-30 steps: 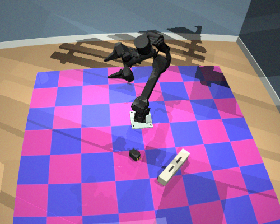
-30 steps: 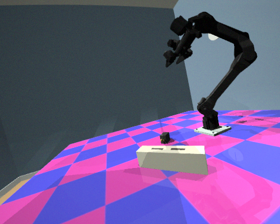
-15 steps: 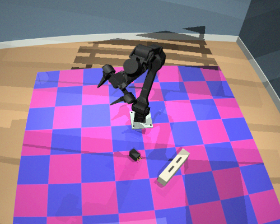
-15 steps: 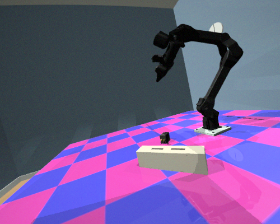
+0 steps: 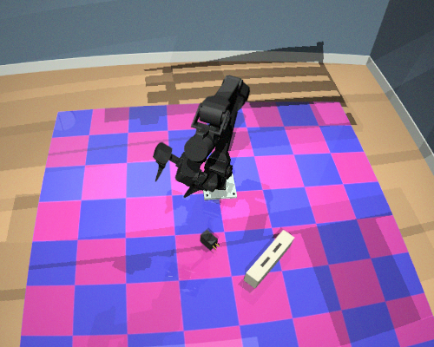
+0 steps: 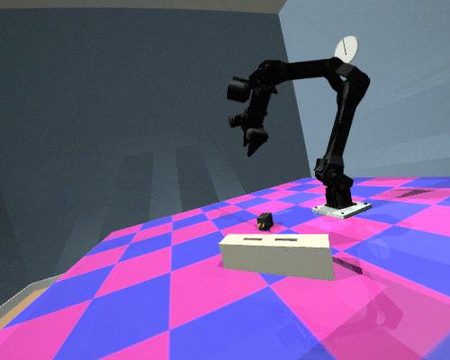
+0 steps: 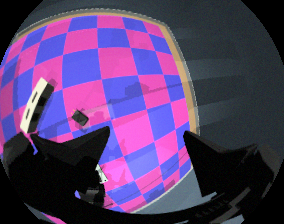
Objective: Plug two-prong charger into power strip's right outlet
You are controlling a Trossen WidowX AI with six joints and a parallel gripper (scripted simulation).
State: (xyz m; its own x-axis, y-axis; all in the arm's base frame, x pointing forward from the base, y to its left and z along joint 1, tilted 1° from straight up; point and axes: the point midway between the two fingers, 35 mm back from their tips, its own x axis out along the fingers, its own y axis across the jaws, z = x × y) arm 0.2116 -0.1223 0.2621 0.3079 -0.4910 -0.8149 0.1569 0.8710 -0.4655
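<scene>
Now: gripper tip 30 mm short of the black two-prong charger, 130 mm to the right of it and 230 mm above it.
</scene>
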